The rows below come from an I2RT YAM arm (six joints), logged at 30 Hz.
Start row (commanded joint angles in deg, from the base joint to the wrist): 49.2 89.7 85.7 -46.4 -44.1 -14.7
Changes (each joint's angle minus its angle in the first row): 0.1 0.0 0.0 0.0 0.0 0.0; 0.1 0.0 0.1 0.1 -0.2 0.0; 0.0 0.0 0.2 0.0 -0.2 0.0; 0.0 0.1 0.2 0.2 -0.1 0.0; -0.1 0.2 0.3 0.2 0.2 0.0; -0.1 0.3 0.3 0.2 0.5 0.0; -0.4 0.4 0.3 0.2 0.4 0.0; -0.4 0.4 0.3 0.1 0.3 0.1; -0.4 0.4 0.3 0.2 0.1 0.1; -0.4 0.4 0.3 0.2 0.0 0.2; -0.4 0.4 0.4 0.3 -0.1 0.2; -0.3 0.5 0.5 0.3 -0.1 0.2; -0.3 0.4 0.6 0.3 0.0 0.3; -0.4 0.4 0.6 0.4 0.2 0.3; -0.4 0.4 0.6 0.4 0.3 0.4; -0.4 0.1 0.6 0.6 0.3 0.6; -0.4 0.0 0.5 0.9 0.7 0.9; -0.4 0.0 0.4 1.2 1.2 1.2; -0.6 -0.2 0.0 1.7 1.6 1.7; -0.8 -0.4 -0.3 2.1 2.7 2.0; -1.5 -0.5 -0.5 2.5 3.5 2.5; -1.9 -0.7 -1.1 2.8 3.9 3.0
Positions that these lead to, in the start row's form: 49.3 89.7 85.7 -46.4 -44.1 -14.7; 49.3 89.7 85.8 -46.3 -44.3 -14.7; 49.2 89.7 85.9 -46.4 -44.3 -14.7; 49.2 89.8 85.9 -46.2 -44.2 -14.7; 49.1 89.9 86.0 -46.2 -43.9 -14.7; 49.1 90.0 86.0 -46.2 -43.6 -14.7; 48.8 90.1 86.0 -46.2 -43.7 -14.7; 48.8 90.1 86.0 -46.3 -43.8 -14.6; 48.8 90.1 86.0 -46.2 -44.0 -14.6; 48.8 90.1 86.0 -46.2 -44.1 -14.5; 48.8 90.1 86.1 -46.1 -44.2 -14.5; 48.9 90.2 86.2 -46.1 -44.2 -14.5; 48.9 90.1 86.3 -46.1 -44.1 -14.4; 48.8 90.1 86.3 -46.0 -43.9 -14.4; 48.8 90.1 86.3 -46.0 -43.8 -14.3; 48.8 89.8 86.3 -45.8 -43.8 -14.1; 48.8 89.7 86.2 -45.5 -43.4 -13.8; 48.8 89.7 86.1 -45.2 -42.9 -13.5; 48.6 89.5 85.7 -44.7 -42.5 -13.0; 48.4 89.3 85.4 -44.3 -41.4 -12.7; 47.7 89.2 85.2 -43.9 -40.6 -12.2; 47.3 89.0 84.6 -43.6 -40.2 -11.7
